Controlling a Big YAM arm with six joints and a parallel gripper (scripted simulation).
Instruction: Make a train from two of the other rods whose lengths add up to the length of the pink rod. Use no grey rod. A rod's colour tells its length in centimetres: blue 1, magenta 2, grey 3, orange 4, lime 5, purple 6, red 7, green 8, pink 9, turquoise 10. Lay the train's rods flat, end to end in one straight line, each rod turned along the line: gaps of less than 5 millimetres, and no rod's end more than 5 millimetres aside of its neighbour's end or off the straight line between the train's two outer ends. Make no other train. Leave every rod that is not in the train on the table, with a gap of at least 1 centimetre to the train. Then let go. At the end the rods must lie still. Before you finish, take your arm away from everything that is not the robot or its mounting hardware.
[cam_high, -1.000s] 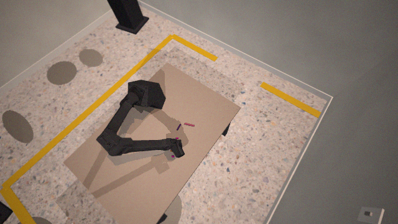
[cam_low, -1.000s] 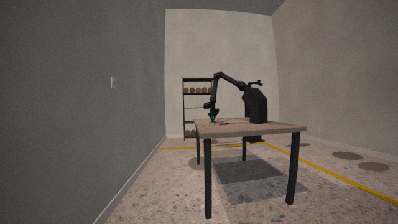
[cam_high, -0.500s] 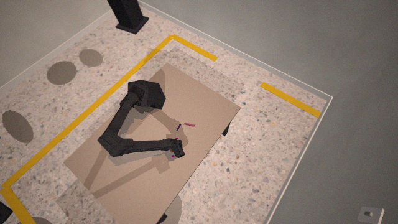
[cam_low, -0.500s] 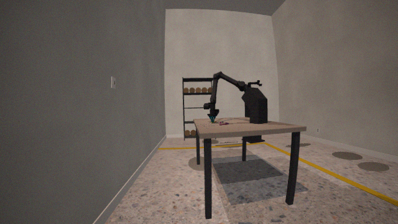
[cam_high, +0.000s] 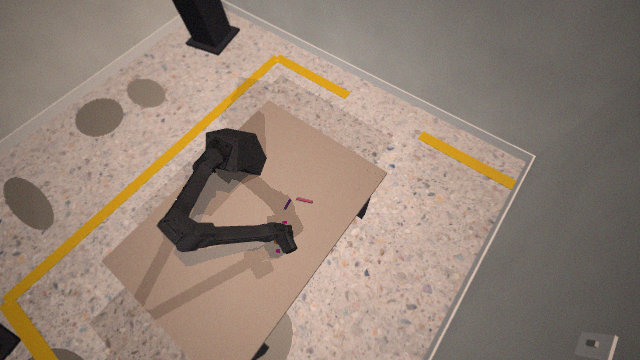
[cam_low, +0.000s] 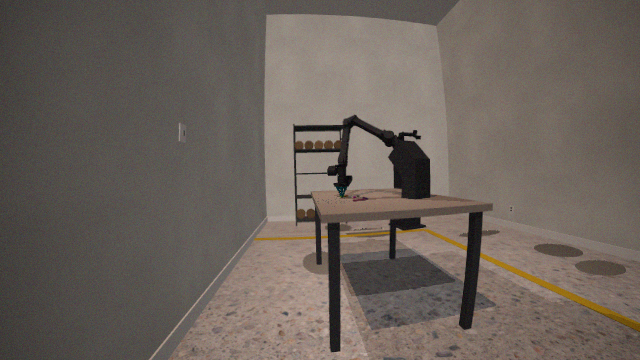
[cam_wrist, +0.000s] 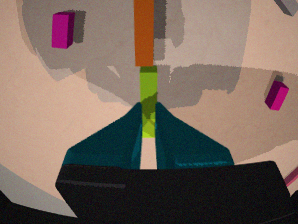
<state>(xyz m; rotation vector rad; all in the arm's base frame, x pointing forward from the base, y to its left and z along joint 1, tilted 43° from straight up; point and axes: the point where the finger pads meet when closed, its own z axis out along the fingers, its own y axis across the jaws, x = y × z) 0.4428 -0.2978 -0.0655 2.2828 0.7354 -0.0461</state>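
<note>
The lime rod lies 1 cm below my hand. Round my hand: purple rod: 17 cm to the left, 10 cm behind, 1 cm below; grey rod: 12 cm behind, 2 cm to the left, 1 cm below; orange rod: 4 cm behind, 3 cm to the right, 1 cm below.
</note>
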